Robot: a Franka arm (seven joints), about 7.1 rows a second.
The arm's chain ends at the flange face. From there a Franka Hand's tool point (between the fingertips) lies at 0.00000 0.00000 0.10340 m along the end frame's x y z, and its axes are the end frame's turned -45 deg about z.
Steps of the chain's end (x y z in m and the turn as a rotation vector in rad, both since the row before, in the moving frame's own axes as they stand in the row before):
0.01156 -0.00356 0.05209 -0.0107 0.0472 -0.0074
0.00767 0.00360 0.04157 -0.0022 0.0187 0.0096
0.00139 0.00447 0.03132 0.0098 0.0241 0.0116
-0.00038 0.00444 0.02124 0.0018 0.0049 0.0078
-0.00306 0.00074 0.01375 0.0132 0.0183 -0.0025
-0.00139 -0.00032 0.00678 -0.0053 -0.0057 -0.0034
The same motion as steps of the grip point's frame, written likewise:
0.01337 0.00988 0.05197 -0.0409 0.0258 -0.0074
0.00408 0.00950 0.04155 -0.0148 0.0117 0.0096
0.00029 0.00520 0.03129 -0.0101 0.0240 0.0116
-0.00292 0.00310 0.02124 -0.0022 0.0047 0.0078
-0.00038 -0.00127 0.01372 -0.0036 0.0223 -0.0025
-0.00156 -0.00124 0.00678 0.0003 -0.0078 -0.0034

